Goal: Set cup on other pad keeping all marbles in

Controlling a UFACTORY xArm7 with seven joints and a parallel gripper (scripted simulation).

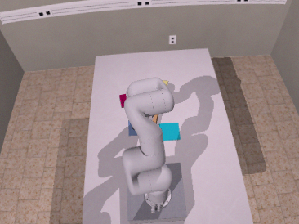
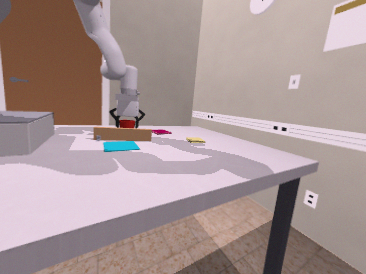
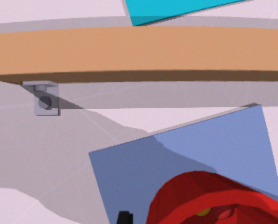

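My gripper is now 2 cm above the red cup. From my hand the other things lie so: yellow marble: 1 cm to the right, 3 cm below; blue pad: 5 cm below; wooden rail: 1 cm behind, 10 cm to the right, 3 cm below.
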